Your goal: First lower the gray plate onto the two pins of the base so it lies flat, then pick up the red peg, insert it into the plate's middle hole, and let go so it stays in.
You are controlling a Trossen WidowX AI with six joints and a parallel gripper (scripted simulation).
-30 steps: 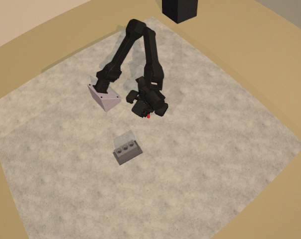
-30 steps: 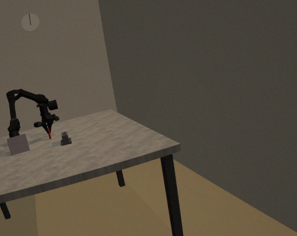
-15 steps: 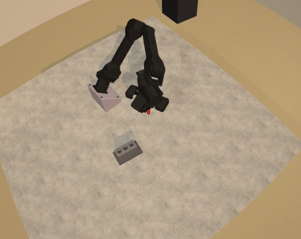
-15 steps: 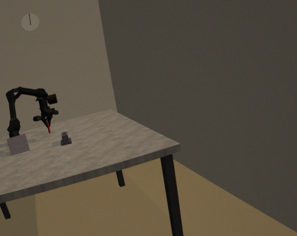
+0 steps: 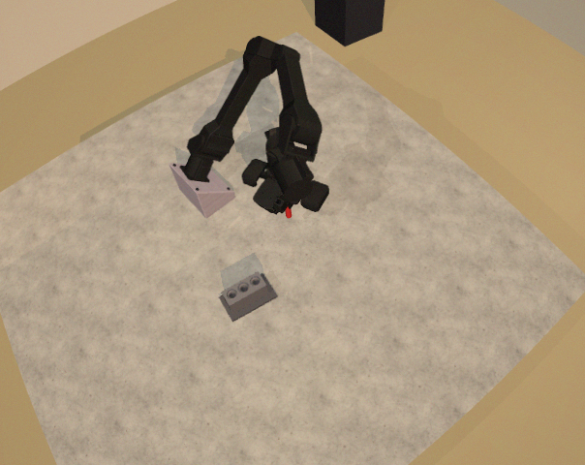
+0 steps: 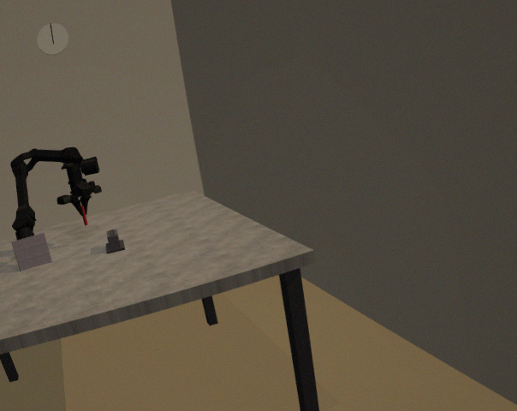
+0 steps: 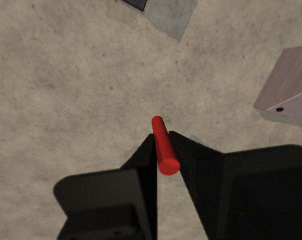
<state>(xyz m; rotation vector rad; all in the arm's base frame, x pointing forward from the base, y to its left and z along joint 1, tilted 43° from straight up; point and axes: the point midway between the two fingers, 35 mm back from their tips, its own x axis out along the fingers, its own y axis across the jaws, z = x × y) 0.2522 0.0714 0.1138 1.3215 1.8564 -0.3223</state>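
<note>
My gripper tip is 180 mm to the left of the gray plate, 90 mm short of it and 70 mm above it. Also, from my gripper tip: gray base (180 mm to the right, 100 mm below, 90 mm ahead); red peg (right at my gripper tip).
</note>
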